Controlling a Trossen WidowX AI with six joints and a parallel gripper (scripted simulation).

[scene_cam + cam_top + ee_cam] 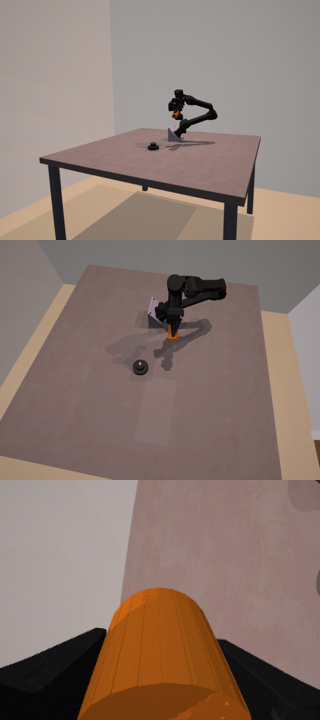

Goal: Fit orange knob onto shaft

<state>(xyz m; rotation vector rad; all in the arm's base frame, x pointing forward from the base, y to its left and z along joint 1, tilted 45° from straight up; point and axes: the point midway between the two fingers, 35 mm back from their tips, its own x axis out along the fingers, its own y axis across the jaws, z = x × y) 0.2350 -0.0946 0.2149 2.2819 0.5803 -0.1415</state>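
Now: gripper tip 3 cm past the orange knob and 2 cm below it. From my gripper tip the other things lie so: black round pedestal 6 cm ahead, 15 cm to the right, 22 cm below.
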